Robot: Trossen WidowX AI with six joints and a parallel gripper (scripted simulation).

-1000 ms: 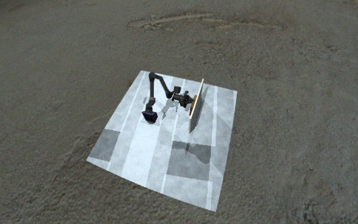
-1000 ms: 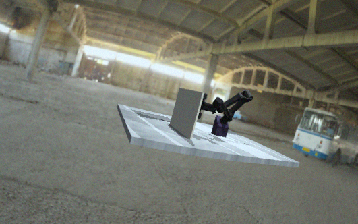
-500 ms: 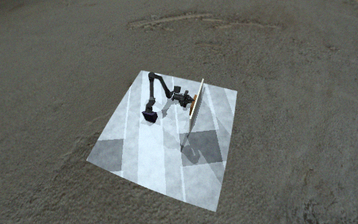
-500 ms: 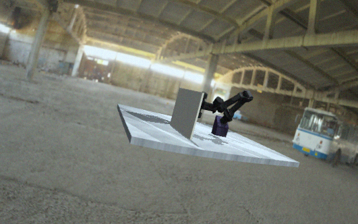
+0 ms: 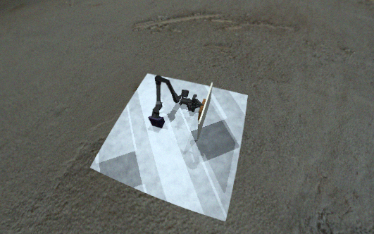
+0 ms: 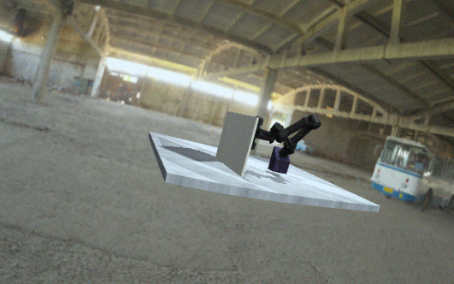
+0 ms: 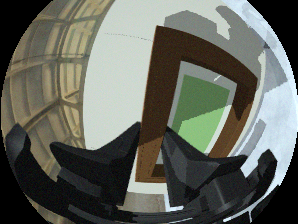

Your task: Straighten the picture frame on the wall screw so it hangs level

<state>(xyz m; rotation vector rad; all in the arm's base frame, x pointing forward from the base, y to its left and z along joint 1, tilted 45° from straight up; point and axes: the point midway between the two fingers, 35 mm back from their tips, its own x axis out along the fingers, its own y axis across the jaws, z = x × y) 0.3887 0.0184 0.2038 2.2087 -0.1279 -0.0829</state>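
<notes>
The picture frame lies 50 mm below my gripper tip and 10 mm to the right of it. Round my gripper tip: wall panel (70 mm below, 20 mm ahead).
</notes>
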